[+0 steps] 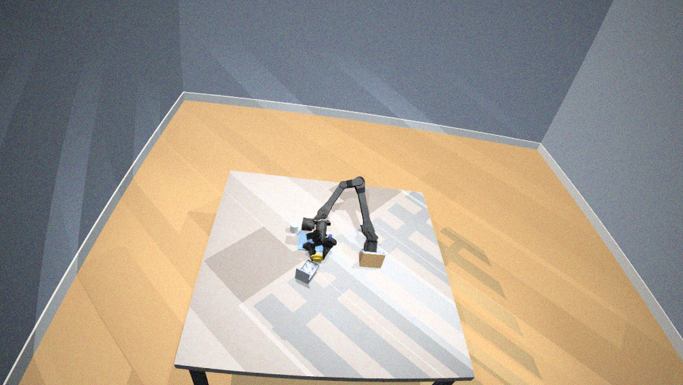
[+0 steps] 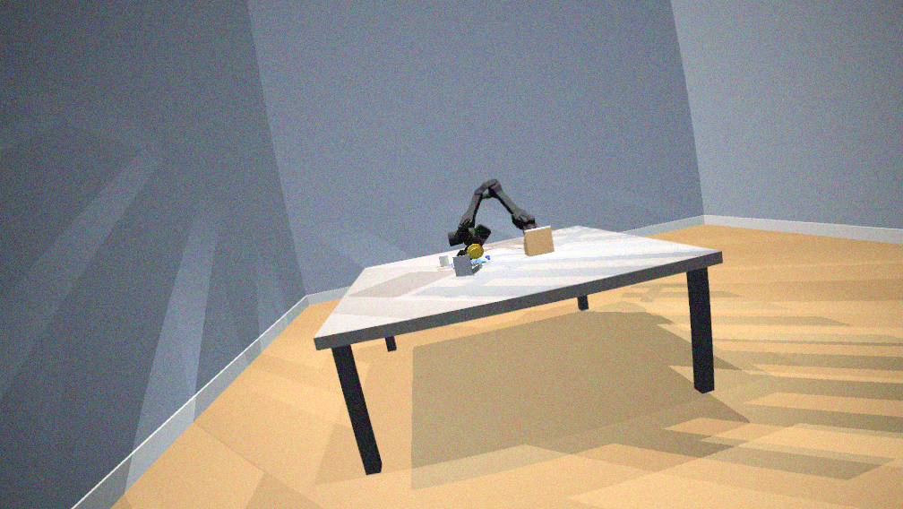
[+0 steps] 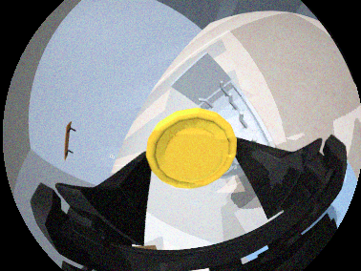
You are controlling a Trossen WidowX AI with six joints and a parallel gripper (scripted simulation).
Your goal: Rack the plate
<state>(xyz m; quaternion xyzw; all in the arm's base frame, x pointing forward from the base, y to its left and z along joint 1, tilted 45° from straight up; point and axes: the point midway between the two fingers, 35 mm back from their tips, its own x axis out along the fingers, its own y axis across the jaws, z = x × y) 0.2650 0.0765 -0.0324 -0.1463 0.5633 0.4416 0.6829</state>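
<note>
Now: gripper tip 40 mm short of the grey dish rack, 40 mm to the right of it and 40 mm above it. Round my gripper tip: light blue mat 40 mm ahead, 170 mm to the right, 70 mm below; white cup 160 mm ahead, 230 mm to the right, 40 mm below; yellow plate 10 mm to the right.
</note>
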